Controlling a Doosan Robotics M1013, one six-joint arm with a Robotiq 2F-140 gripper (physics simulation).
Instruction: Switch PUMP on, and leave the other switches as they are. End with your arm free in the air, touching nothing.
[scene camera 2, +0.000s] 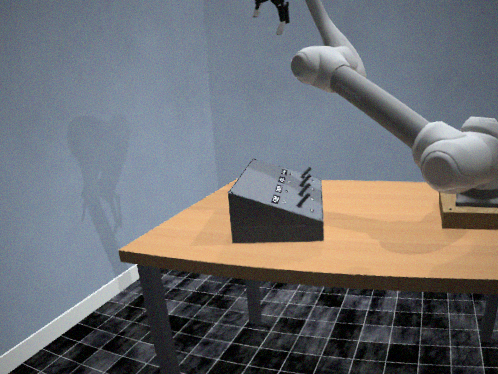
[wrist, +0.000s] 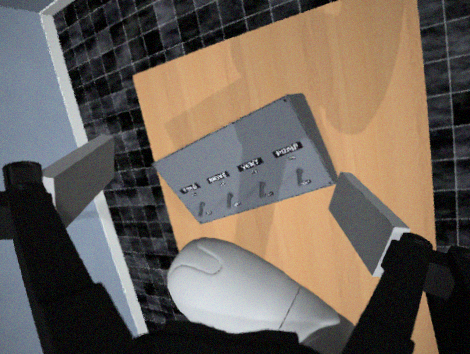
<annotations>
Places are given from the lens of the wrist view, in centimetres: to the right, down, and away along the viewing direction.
my gripper (wrist: 227, 174): 0, 0, 18
grey sloped switch panel (wrist: 268, 146): 9, -8, 77
</annotations>
